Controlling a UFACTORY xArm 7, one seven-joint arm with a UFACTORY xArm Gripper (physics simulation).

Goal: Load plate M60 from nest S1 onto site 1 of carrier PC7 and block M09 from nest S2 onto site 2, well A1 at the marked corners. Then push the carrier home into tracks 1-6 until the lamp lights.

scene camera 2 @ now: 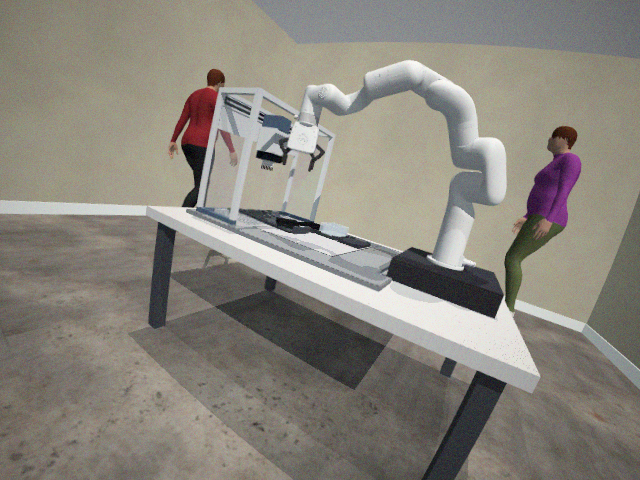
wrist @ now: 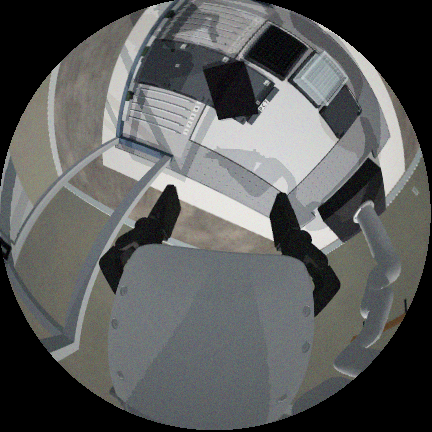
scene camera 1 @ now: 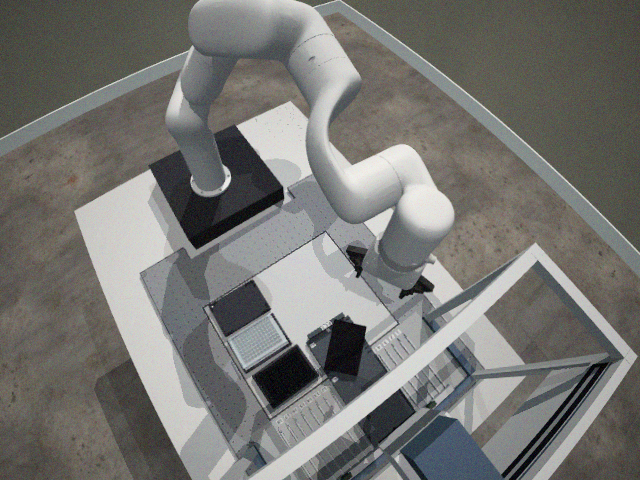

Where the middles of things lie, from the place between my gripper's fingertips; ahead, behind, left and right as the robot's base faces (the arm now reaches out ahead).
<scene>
The dark carrier [scene camera 1: 371,369] is 230 mm below my hand, 130 mm to the right of it and 120 mm ahead of it. Also, from my hand: white well plate [scene camera 1: 256,342] (270 mm to the right, 220 mm below, 110 mm behind).
</scene>
